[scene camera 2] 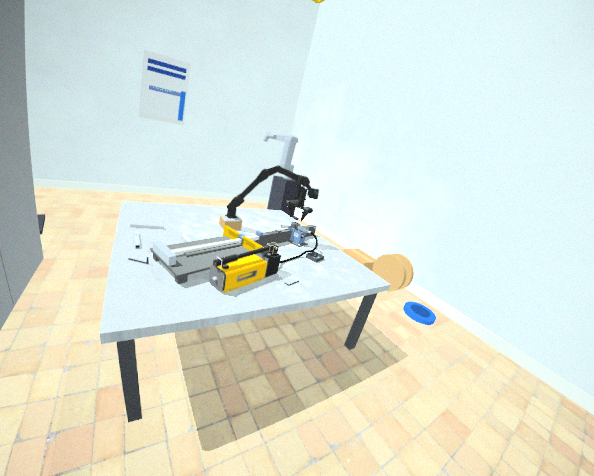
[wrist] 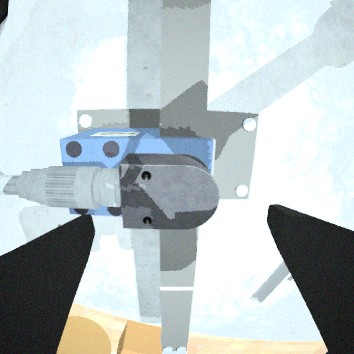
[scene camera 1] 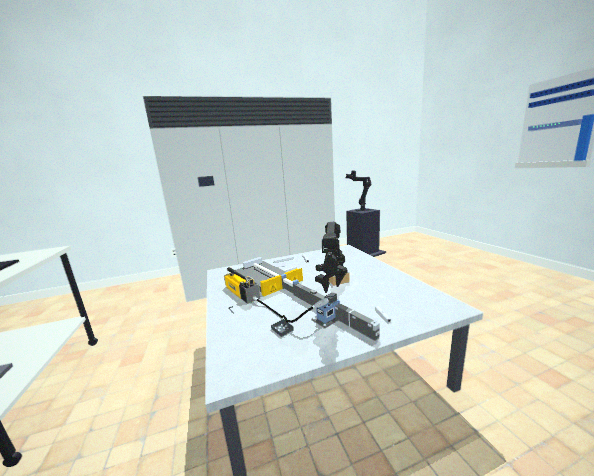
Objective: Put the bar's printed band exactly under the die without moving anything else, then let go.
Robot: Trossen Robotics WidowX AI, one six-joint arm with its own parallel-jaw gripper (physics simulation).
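Places are measured from the arm's base along level axes (x right, y ahead, z up), in metres.
Where they show: gripper, between the fingertips: (scene camera 2: 295, 219) (wrist: 180, 219) (scene camera 1: 331, 289); arm's base, origin of its link: (scene camera 2: 231, 216).
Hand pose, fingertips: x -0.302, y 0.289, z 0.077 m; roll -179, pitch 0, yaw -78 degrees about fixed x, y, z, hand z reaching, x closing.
Things, the pixels of their centre, and the offset from my fingertips. "*": a spot on its surface instead.
- blue press unit, a spot on its surface: (wrist: 92, 150) (scene camera 2: 298, 231) * dx +0.011, dy +0.063, dz -0.058 m
- grey rounded head, a spot on its surface: (wrist: 185, 192) * dx +0.003, dy -0.003, dz -0.026 m
- grey connector, a spot on its surface: (wrist: 65, 187) * dx -0.007, dy +0.069, dz -0.028 m
- small dark box, a spot on its surface: (scene camera 1: 282, 327) * dx +0.060, dy +0.263, dz -0.144 m
- yellow machine, middle of its body: (scene camera 2: 247, 265) (scene camera 1: 240, 282) dx +0.556, dy +0.308, dz -0.080 m
- light rod, middle of its body: (wrist: 287, 273) (scene camera 1: 382, 313) dx -0.151, dy -0.198, dz -0.135 m
The long dark grey bar (scene camera 1: 364, 325) (scene camera 2: 274, 237) (wrist: 177, 315) runs through a blue press unit (scene camera 1: 320, 315) (scene camera 2: 298, 235) (wrist: 92, 150). Its thin white printed band (scene camera 1: 349, 318) (wrist: 176, 288) lies outside the unit, on the side of the bar's free end, apart from the grey rounded head (wrist: 185, 192) over the bar. The die itself cannot be told apart; the head hides the bar beneath it. My gripper (scene camera 1: 333, 288) (scene camera 2: 298, 217) (wrist: 180, 219) is open and empty, above the press unit, its fingers on either side of the bar's line in the wrist view.
A grey connector (wrist: 65, 187) sticks out of the head, with a black cable leading to a small dark box (scene camera 1: 282, 327) (scene camera 2: 315, 256). A yellow machine (scene camera 1: 235, 286) (scene camera 2: 245, 275) stands at the bar's other end. A light rod (scene camera 1: 382, 314) (wrist: 270, 286) lies beside the bar.
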